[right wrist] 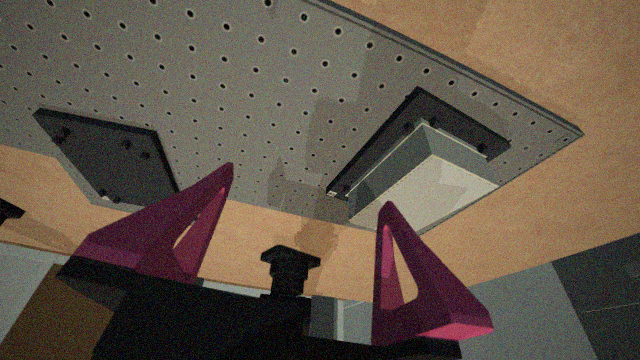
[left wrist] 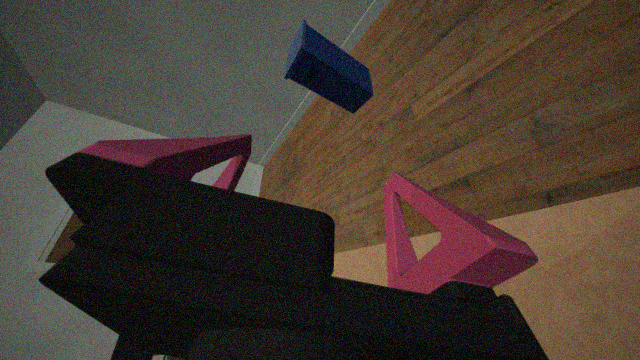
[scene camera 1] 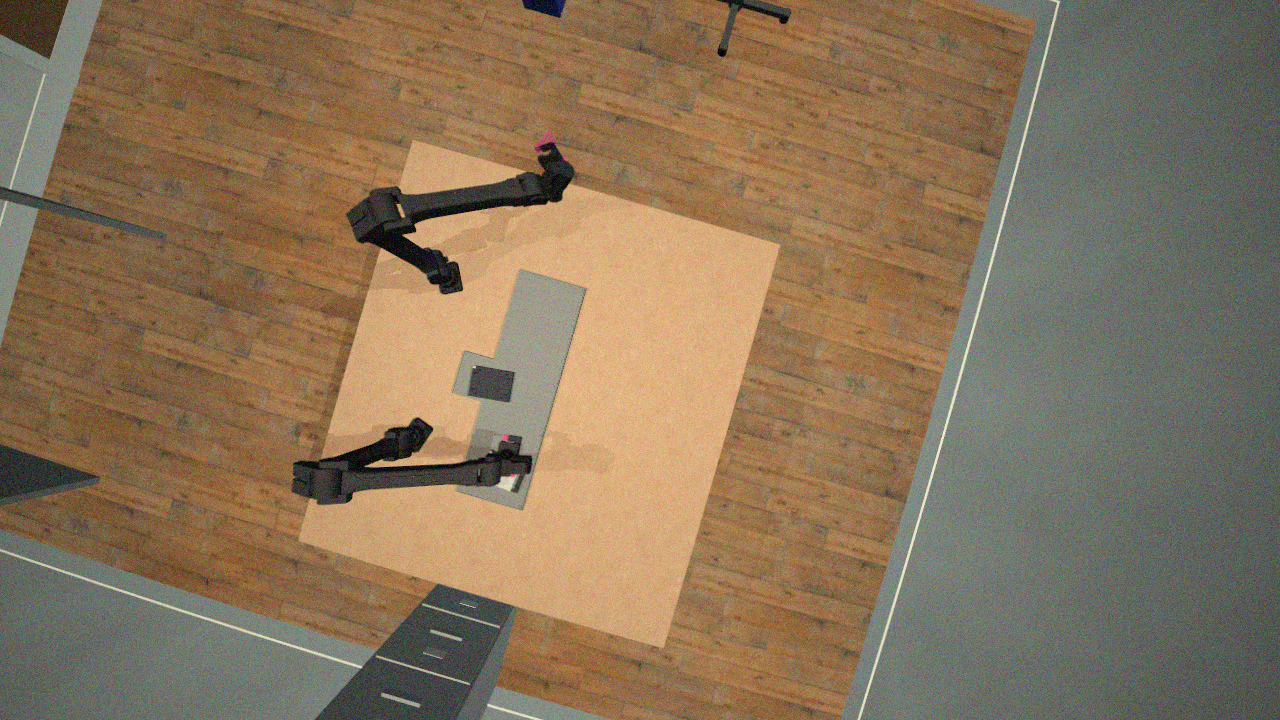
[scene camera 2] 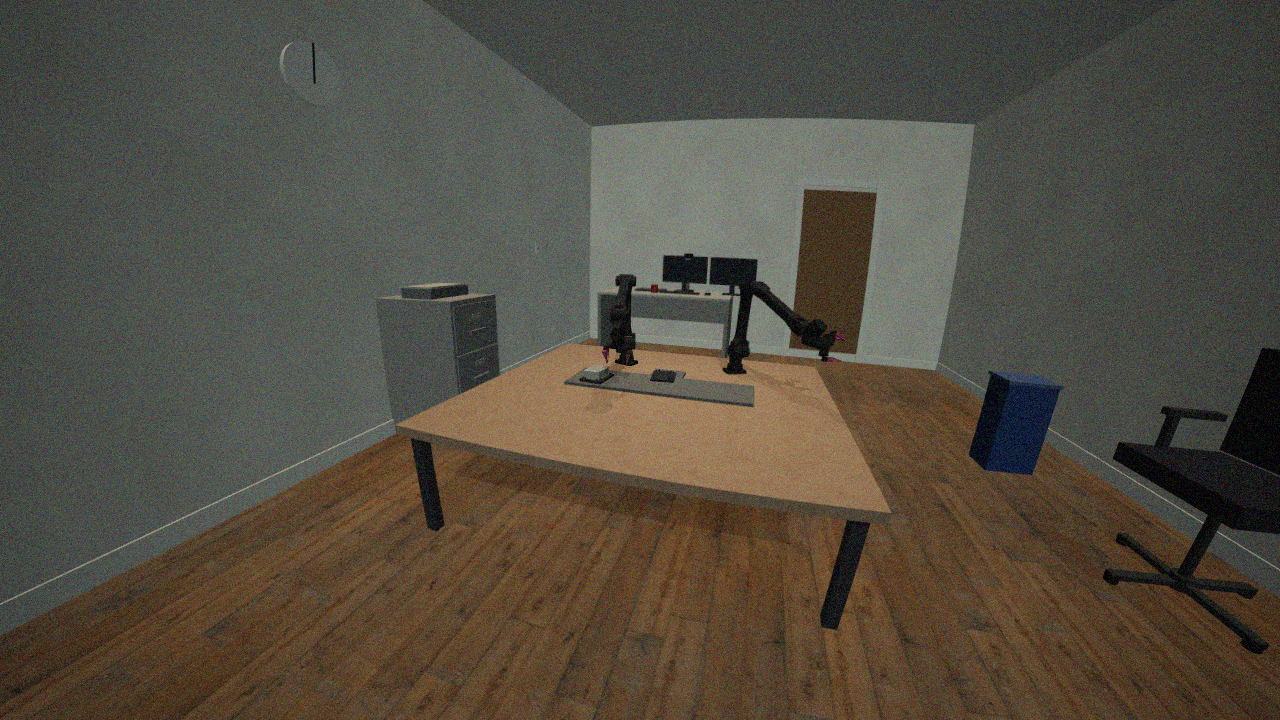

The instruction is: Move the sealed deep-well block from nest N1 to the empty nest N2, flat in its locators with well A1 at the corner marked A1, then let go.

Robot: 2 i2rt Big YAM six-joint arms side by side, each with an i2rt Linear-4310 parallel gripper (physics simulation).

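Pixels of known places: left gripper, fingertip midpoint: (left wrist: pixel 322 162) (scene camera 1: pixel 556 144) (scene camera 2: pixel 842 350); right gripper, fingertip midpoint: (right wrist: pixel 310 188) (scene camera 1: pixel 514 451) (scene camera 2: pixel 616 364); left arm's base, link origin: (scene camera 1: pixel 450 278) (scene camera 2: pixel 734 372); right arm's base, link origin: (right wrist: pixel 291 256) (scene camera 1: pixel 417 434).
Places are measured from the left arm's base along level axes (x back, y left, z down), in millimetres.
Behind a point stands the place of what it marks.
Observation:
The pale-topped sealed block (scene camera 1: pixel 508 481) @(x -101, y -830, z -66 mm) (scene camera 2: pixel 596 372) @(x -136, y -809, z -65 mm) (right wrist: pixel 440 190) @(x -96, y -817, z -67 mm) sits in dark nest N1 (right wrist: pixel 460 127) @(x -133, y -835, z -25 mm) at one end of the grey board. The flat dark nest N2 (scene camera 1: pixel 491 383) @(x -92, y -448, z -24 mm) (scene camera 2: pixel 664 376) @(x -114, y -452, z -25 mm) (right wrist: pixel 115 160) @(x -115, y -462, z -25 mm) is empty; a tiny white mark shows at one corner, its lettering too small to read. Well A1 on the block cannot be made out. My right gripper (scene camera 1: pixel 510 456) @(x -165, y -712, z -111 mm) (scene camera 2: pixel 605 355) @(x -165, y -712, z -111 mm) (right wrist: pixel 310 188) @(x -165, y -712, z -111 mm) is open and empty above the N1 end; one fingertip overlaps the block in the right wrist view. My left gripper (scene camera 1: pixel 547 143) @(x -554, y 273, z -256 mm) (scene camera 2: pixel 836 347) @(x -554, y 273, z -256 mm) (left wrist: pixel 322 162) @(x -554, y 273, z -256 mm) is open and empty, far from both nests, beyond the table edge.
The perforated grey board (scene camera 1: pixel 541 322) @(x -331, y -249, z -13 mm) (scene camera 2: pixel 707 390) @(x -323, y -291, z -13 mm) (right wrist: pixel 240 120) @(x -147, y -632, z -13 mm) lies on the wooden table (scene camera 1: pixel 662 358) @(x -775, y -484, z 0 mm) (scene camera 2: pixel 680 447) @(x -844, y -586, z 0 mm). A drawer cabinet (scene camera 1: pixel 429 662) (scene camera 2: pixel 438 349) stands beside the table. A blue bin (scene camera 2: pixel 1015 420) (left wrist: pixel 330 67) stands on the floor.

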